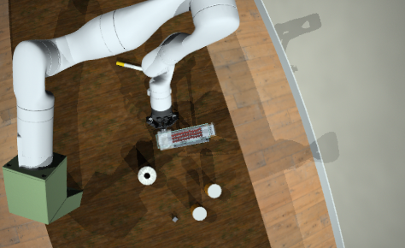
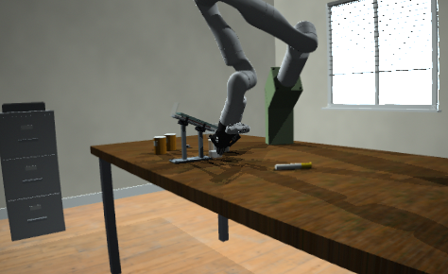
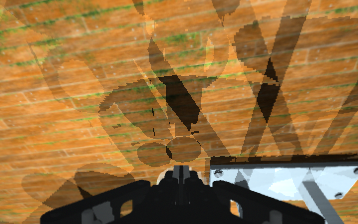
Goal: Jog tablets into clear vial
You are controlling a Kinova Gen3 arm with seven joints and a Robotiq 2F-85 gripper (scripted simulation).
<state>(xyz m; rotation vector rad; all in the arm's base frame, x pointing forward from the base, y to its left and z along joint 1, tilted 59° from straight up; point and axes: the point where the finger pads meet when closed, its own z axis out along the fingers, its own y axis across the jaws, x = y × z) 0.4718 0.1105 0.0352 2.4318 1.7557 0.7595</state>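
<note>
Now: the clear vial 50 mm to the right of my hand and 10 mm above it. From my hand the other things lie so: small grey cube: 10 mm ahead, 370 mm to the right, 30 mm below; then marker: 140 mm behind, 300 mm to the left, 20 mm below.
</note>
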